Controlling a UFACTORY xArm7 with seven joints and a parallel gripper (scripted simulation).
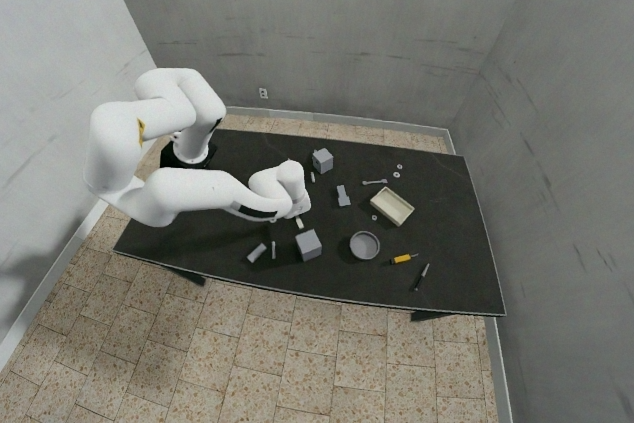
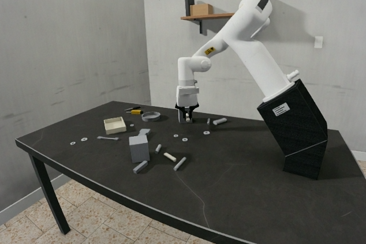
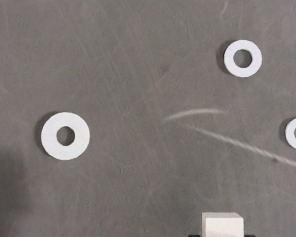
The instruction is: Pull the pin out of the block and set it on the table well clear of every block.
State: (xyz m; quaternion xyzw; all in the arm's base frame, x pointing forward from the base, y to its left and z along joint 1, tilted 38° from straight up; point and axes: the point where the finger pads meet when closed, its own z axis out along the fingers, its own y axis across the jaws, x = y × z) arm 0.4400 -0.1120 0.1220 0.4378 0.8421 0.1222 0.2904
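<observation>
Right now the short cream pin is 1 cm to the right of my hand, 1 cm below it and 1 cm ahead of it. Also, from my hand: round grey dish (27 cm ahead, 7 cm to the right, 7 cm below); wrench (32 cm ahead, 25 cm to the left, 7 cm below); short grey cylinder (14 cm to the right, 13 cm behind, 7 cm below).
</observation>
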